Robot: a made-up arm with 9 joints.
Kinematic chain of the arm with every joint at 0, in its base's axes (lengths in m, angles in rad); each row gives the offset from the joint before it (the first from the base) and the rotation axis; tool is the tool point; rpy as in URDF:
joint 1: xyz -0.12 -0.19 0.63 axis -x
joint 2: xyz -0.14 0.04 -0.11 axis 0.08 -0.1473 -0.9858
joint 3: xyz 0 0.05 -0.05 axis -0.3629 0.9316 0.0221
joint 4: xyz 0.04 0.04 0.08 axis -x
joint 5: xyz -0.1 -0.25 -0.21 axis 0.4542 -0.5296 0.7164
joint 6: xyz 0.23 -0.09 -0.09 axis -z
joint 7: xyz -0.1 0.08 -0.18 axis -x
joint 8: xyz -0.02 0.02 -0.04 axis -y
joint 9: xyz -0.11 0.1 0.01 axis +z
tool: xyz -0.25 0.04 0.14 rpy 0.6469 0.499 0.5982
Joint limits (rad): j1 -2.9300..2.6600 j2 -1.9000..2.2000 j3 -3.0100..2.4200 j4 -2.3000..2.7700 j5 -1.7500..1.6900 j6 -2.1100..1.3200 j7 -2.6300..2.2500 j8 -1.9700..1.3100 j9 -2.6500..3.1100
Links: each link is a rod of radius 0.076 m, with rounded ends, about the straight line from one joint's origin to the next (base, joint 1, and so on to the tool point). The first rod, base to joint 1, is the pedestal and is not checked.
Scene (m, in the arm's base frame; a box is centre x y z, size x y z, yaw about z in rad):
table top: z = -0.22
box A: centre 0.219 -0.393 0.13 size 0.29 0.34 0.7 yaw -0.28
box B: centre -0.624 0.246 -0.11 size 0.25 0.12 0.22 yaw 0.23
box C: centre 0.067 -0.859 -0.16 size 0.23 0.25 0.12 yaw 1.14
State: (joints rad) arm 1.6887 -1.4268 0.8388 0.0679 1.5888 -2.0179 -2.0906 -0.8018 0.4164
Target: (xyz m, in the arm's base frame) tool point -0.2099 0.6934 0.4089
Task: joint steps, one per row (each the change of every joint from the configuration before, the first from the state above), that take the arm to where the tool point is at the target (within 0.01 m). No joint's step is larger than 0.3 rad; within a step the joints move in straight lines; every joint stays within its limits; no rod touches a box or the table.
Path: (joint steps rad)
1: -0.2891 -0.1183 -0.1025 0.0958 -0.0963 -0.0230 0.0805 0.1263 -0.0145
2: -0.2890 -0.1183 -0.1025 0.0959 -0.0962 -0.0231 0.0805 0.1264 -0.0146
3: -0.2891 -0.1183 -0.1025 0.0958 -0.0963 -0.0230 0.0804 0.1263 -0.0145
4: -0.2891 -0.1183 -0.1024 0.0958 -0.0962 -0.0230 0.0805 0.1264 -0.0146
5: -0.0724 0.0000 0.0181 0.2510 -0.1843 0.1101 -0.0508 0.0527 -0.0342
6: -0.0724 0.0000 0.0182 0.2509 -0.1843 0.1101 -0.0507 0.0527 -0.0343
7: -0.0725 0.0000 0.0182 0.2509 -0.1842 0.1101 -0.0508 0.0526 -0.0342
8: -0.0724 0.0000 0.0182 0.2509 -0.1843 0.1101 -0.0507 0.0527 -0.0342

